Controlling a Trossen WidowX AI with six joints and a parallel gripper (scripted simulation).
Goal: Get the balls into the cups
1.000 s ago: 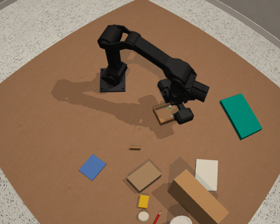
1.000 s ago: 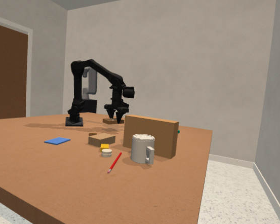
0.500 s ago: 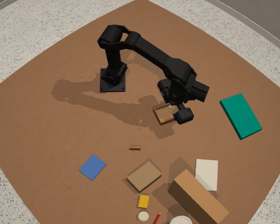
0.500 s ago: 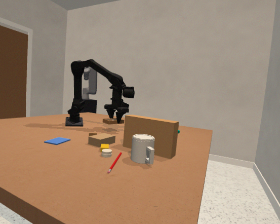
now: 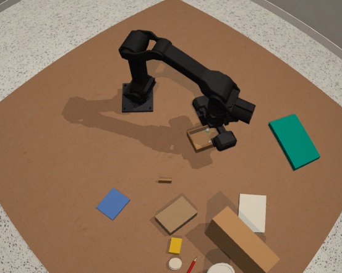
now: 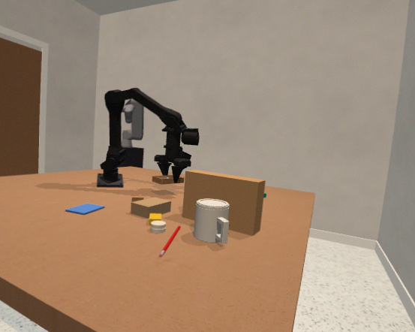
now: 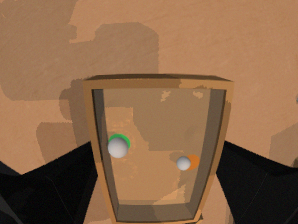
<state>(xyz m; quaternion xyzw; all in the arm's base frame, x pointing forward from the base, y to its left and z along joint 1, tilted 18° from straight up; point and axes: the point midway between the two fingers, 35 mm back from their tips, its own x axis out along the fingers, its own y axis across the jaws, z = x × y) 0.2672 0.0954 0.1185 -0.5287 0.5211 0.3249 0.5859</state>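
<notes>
My hand is 3 cm above the wooden puzzle and 1 cm to the left of it. Also, from my hand: green slab (28 cm to the left, 19 cm ahead, 8 cm below); white slab (28 cm ahead, 9 cm below, 5 cm to the right); tan box (24 cm to the right, 13 cm ahead, 7 cm below).
</notes>
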